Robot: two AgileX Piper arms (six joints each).
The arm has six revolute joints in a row. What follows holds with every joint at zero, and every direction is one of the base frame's. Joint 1 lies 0.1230 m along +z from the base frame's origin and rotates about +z. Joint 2 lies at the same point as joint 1 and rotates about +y. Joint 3 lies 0.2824 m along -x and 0.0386 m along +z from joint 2 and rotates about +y. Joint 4 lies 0.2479 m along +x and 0.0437 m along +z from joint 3 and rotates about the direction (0.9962, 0, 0.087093). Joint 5 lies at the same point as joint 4 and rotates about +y. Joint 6 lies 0.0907 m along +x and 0.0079 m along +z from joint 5 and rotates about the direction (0.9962, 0, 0.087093). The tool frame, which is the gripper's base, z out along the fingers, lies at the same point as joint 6; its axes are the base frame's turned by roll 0.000, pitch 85.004 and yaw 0.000 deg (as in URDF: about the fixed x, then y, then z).
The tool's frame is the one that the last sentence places.
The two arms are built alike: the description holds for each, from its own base.
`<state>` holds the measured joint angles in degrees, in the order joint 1, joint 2, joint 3, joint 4, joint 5, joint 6, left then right.
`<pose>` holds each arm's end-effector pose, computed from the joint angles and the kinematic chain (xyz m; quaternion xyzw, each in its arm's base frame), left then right.
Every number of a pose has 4 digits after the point. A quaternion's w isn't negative.
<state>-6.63 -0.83 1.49 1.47 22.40 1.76 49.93 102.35 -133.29 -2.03 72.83 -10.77</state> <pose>0.0518 -0.0051 0.1701 0.0659 0.8066 -0.0140 0.5872 0.2348 0.2743 0.5009 -0.4494 0.7733 0.1333 0.4270</pose>
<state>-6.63 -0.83 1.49 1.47 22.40 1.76 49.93 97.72 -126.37 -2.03 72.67 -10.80</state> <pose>0.0518 -0.0051 0.1701 0.0659 0.8066 -0.0140 0.5872 0.2235 0.2609 0.4976 -0.4541 0.7800 0.1276 0.4113</pose>
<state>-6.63 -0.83 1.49 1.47 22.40 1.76 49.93 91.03 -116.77 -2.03 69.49 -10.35</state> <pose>0.0518 -0.0051 0.1701 0.0659 0.8066 -0.0140 0.5872 0.2076 0.2421 0.4947 -0.4513 0.7804 0.1298 0.4128</pose>
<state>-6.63 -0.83 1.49 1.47 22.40 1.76 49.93 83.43 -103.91 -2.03 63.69 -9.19</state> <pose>0.0518 -0.0051 0.1701 0.0659 0.8066 -0.0140 0.5872 0.1918 0.2235 0.4793 -0.4439 0.7823 0.1354 0.4155</pose>
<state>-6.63 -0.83 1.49 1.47 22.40 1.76 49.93 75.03 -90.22 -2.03 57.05 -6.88</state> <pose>0.0518 -0.0051 0.1701 0.0659 0.8066 -0.0140 0.5872 0.1726 0.2010 0.4583 -0.4271 0.7857 0.1477 0.4225</pose>
